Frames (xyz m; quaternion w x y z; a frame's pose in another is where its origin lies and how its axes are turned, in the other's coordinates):
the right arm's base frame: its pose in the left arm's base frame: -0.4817 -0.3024 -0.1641 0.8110 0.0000 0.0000 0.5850
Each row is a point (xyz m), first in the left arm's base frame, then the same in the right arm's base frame.
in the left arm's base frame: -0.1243 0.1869 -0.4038
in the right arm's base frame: 0.5771 -0.1848 -0.2397
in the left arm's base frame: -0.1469 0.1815 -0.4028
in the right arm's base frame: 0.5648 -0.1650 -0.2387
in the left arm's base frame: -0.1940 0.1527 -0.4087
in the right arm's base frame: 0.5226 -0.1294 -0.2446
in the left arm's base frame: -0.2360 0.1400 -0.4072
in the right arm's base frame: 0.4973 -0.0936 -0.2431
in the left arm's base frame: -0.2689 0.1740 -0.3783
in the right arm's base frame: 0.5192 -0.0516 -0.2142
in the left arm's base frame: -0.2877 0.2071 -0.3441
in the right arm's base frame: 0.5447 -0.0233 -0.1800
